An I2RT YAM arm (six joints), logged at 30 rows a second.
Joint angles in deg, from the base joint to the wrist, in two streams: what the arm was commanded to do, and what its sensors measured. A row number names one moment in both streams.
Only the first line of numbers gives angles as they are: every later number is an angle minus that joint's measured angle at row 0.
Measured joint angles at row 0:
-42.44, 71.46, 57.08, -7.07, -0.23, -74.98
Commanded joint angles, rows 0 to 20:
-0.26, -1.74, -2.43, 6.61, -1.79, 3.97
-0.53, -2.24, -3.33, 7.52, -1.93, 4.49
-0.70, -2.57, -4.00, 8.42, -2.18, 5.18
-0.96, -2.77, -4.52, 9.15, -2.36, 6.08
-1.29, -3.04, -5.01, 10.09, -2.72, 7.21
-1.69, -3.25, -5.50, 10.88, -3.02, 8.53
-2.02, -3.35, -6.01, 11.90, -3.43, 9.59
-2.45, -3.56, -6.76, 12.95, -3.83, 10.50
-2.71, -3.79, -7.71, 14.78, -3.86, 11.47
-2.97, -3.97, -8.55, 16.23, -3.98, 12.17
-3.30, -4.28, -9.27, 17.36, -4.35, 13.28
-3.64, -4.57, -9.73, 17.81, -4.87, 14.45
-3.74, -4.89, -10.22, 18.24, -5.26, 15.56
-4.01, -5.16, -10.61, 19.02, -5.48, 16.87
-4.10, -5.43, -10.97, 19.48, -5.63, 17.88
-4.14, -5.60, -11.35, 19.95, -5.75, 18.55
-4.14, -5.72, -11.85, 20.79, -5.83, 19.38
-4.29, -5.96, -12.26, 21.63, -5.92, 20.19
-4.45, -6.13, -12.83, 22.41, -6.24, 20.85
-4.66, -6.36, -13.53, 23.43, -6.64, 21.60
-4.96, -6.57, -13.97, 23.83, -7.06, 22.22
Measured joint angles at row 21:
-4.50, -6.03, -13.05, 18.62, -5.75, 16.83
